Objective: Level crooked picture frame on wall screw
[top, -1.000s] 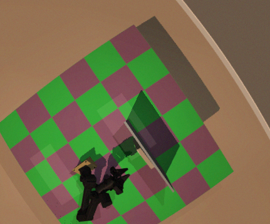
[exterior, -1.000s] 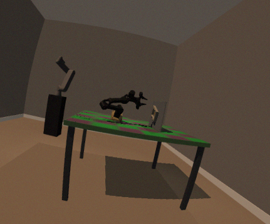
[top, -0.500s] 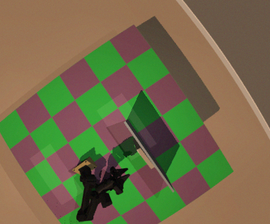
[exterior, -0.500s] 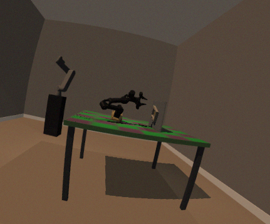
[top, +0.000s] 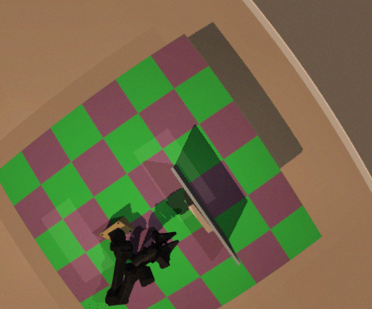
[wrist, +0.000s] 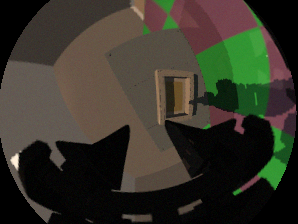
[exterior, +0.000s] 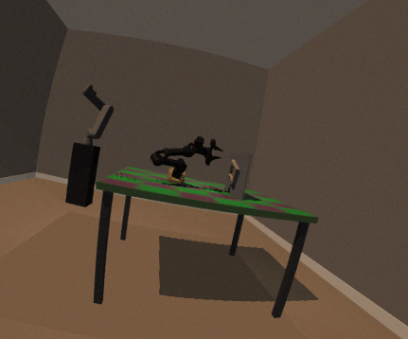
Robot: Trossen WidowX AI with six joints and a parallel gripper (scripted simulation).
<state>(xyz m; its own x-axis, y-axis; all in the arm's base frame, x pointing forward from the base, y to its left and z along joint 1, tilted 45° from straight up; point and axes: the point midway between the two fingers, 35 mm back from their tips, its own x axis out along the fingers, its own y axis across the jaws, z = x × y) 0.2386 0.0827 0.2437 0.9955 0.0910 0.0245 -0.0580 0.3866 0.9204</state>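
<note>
My gripper tip is now 12 cm short of the picture frame, 11 cm above it and 2 cm to the right of it. From my gripper tip the other things lie so: grey wall panel: 13 cm ahead, 12 cm below, 1 cm to the left.
</note>
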